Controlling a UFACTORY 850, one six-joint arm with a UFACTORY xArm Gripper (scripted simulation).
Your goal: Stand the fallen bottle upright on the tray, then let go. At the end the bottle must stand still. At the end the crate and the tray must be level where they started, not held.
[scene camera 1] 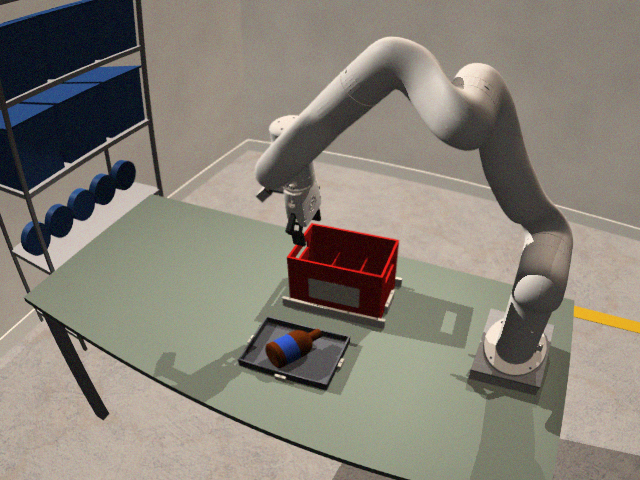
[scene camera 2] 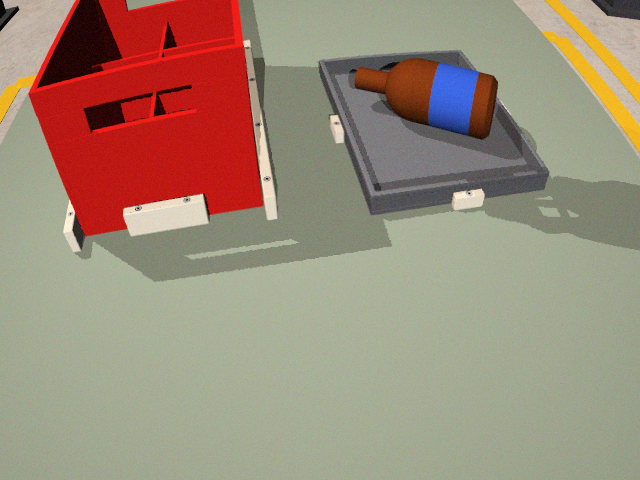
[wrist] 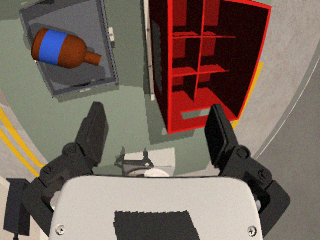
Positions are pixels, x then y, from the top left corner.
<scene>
My gripper shows in scene camera 1 (307, 231) and in the wrist view (156, 115); in scene camera 2 it is out of frame. A bottle shows in scene camera 1 (296, 344), in scene camera 2 and in the wrist view. The same spot on the bottle: (wrist: 49, 46) is (scene camera 2: 457, 80).
</scene>
